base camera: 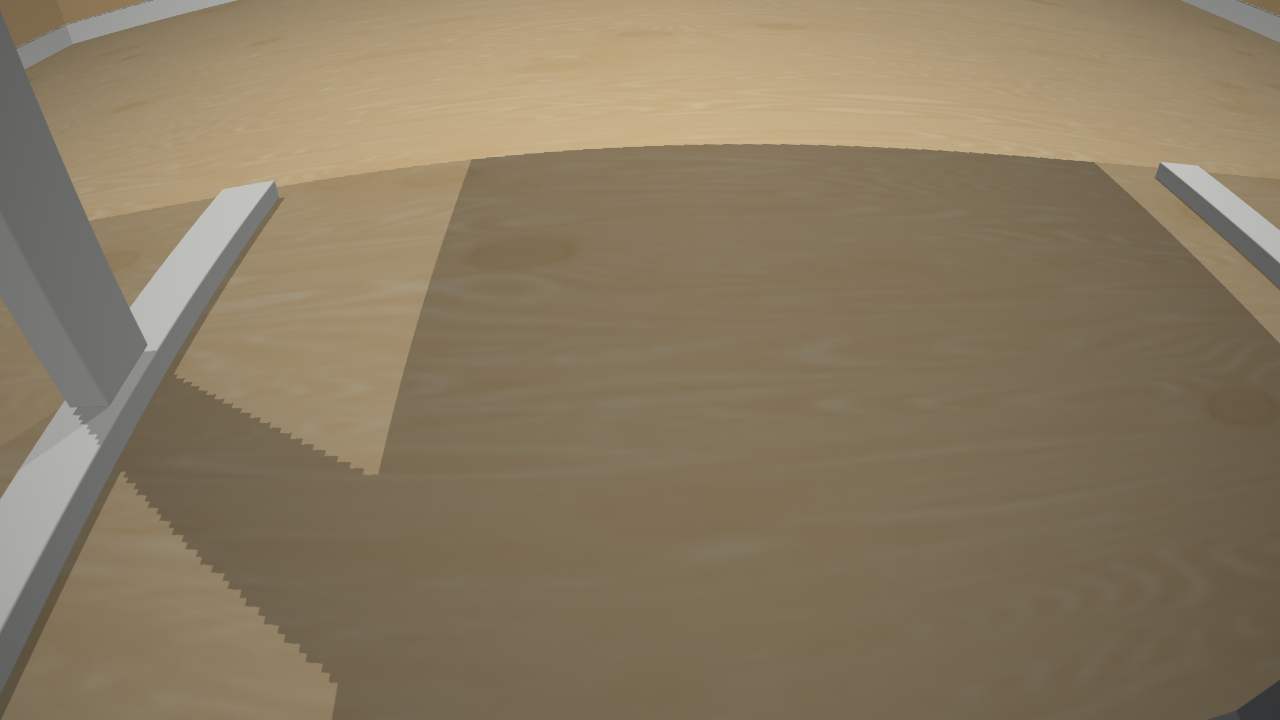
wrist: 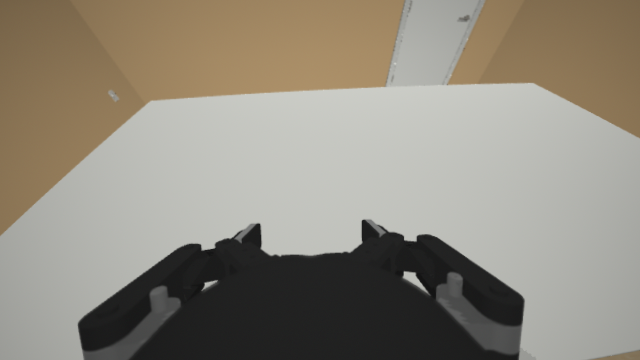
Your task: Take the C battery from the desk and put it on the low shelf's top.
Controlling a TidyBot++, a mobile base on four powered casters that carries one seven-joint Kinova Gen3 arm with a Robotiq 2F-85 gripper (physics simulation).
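Places are measured from the arm's base along level axes (x ahead, y left, z up), in millimetres.
Pixels of known places: gripper, between the fingertips: (wrist: pixel 311 232).
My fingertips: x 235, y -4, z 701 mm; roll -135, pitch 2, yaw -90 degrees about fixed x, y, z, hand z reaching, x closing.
Observation:
Behind a point stands the place of what it marks.
The white desk top (wrist: pixel 320 165) {x 466, y -21, z 553 mm} fills the middle of the wrist view, with its far edge near the top. My gripper (wrist: pixel 311 232) {x 235, y -4, z 701 mm} is open, its two fingertips wide apart over the desk, with no object between them. The C battery does not show in either view. The low shelf does not show in either view. In the base camera view, a grey desk leg (base camera: pixel 62 268) {x 478, y 435, z -254 mm} stands at the left on a pale foot bar (base camera: pixel 205 259).
A second foot bar (base camera: pixel 1226 214) lies at the right of the base camera view. The wooden floor (base camera: pixel 716 98) {x 1036, y -122, z -396 mm} carries a large shadow between the bars. Beyond the desk, the wrist view shows tan walls (wrist: pixel 275 45) {x 2757, y 385, z 313 mm} and a white door (wrist: pixel 432 40) {x 2761, y -1498, z 314 mm}.

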